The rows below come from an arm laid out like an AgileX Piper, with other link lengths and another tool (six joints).
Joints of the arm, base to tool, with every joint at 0 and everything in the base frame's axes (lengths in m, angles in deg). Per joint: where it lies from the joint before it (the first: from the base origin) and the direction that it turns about. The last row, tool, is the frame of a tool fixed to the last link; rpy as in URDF.
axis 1: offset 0 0 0.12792 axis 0 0 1
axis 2: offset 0 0 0 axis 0 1 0
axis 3: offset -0.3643 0 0.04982 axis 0 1 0
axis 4: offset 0.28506 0 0.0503 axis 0.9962 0 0.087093
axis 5: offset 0 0 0 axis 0 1 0
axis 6: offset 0.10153 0 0.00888 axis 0.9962 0 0.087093
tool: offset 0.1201 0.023 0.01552 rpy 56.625 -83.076 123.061
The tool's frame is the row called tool.
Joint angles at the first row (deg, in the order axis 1, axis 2, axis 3, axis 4, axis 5, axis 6):
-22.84, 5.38, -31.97, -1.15, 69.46, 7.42
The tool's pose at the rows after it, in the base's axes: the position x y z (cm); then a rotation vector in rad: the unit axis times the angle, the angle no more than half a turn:
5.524 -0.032 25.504 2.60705 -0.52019 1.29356
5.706 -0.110 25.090 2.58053 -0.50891 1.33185
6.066 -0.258 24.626 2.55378 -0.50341 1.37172
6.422 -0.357 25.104 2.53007 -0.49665 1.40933
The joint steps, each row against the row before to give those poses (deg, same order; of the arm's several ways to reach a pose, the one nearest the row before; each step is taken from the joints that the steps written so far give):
0.00, -1.84, 0.00, 0.80, -0.12, -1.94
0.00, -1.62, 1.60, -0.02, -1.86, -0.25
0.00, -1.42, 1.91, 0.00, -2.37, -0.01
0.01, -0.09, 0.23, 0.13, -1.89, -0.07

